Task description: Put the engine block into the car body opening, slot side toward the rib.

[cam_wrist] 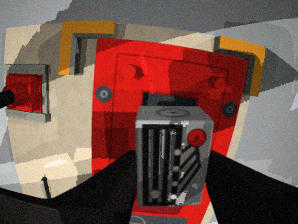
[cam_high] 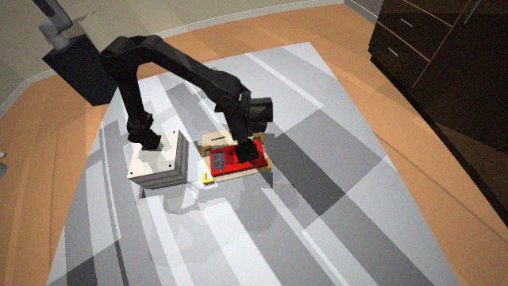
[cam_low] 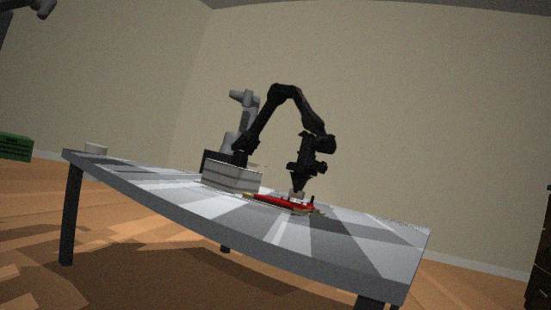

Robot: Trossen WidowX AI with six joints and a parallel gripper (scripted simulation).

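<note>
Right now the grey engine block is 10 mm below my gripper tip.
</note>
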